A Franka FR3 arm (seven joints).
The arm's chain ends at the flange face. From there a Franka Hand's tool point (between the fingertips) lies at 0.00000 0.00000 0.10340 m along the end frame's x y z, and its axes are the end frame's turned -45 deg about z.
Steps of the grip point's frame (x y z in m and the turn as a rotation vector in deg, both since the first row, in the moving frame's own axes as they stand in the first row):
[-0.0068, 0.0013, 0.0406, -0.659, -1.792, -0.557]
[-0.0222, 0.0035, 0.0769, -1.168, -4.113, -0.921]
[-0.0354, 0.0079, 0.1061, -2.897, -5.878, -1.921]
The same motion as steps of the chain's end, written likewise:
[-0.0025, 0.0026, 0.0407, -1.733, -0.801, -0.557]
[-0.0095, 0.0114, 0.0772, -3.734, -2.082, -0.921]
[-0.0158, 0.0194, 0.1068, -6.205, -2.108, -1.921]

